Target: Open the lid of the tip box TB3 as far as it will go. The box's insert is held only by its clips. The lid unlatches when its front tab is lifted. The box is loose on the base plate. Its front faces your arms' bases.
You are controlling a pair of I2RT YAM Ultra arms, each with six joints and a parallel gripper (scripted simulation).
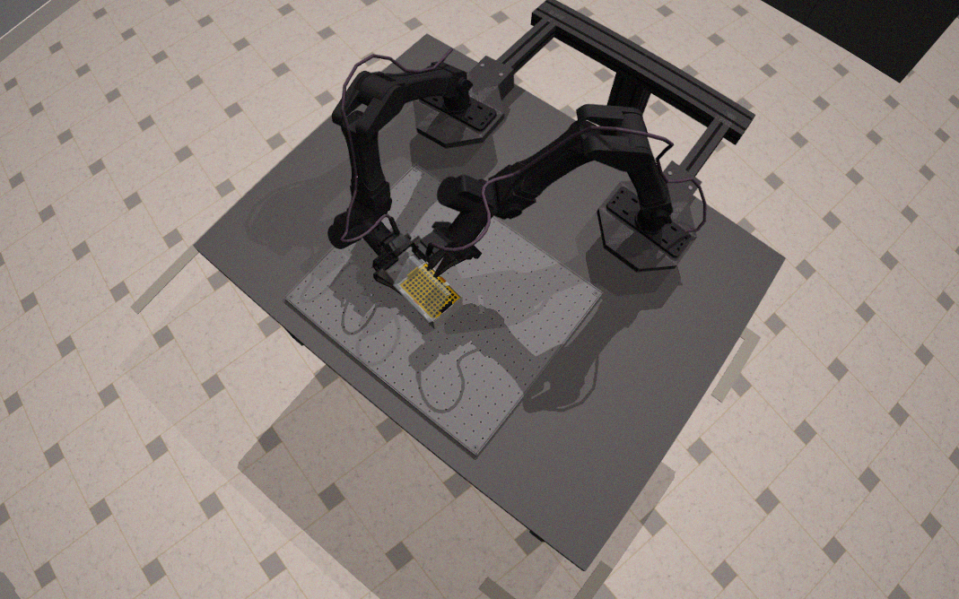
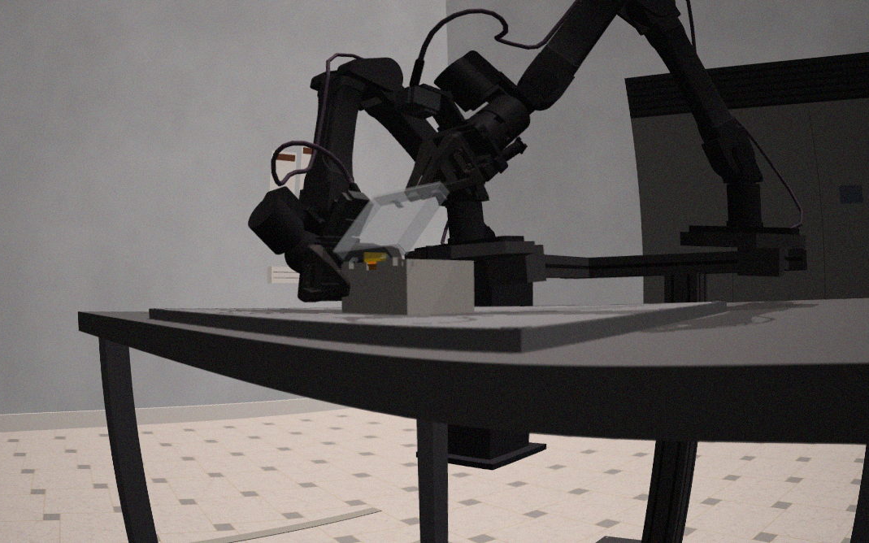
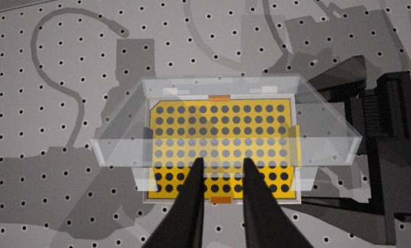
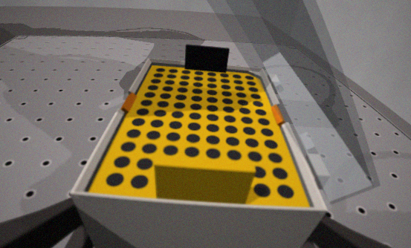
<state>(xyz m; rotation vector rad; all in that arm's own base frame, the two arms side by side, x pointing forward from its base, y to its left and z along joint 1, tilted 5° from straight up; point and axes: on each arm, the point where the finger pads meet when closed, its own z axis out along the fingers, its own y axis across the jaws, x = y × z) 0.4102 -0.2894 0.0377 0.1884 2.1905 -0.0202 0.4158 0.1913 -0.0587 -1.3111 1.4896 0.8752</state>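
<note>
Right now my right hand is 1 cm short of the yellow insert, 5 cm to the right of it and 3 cm below it.
</note>
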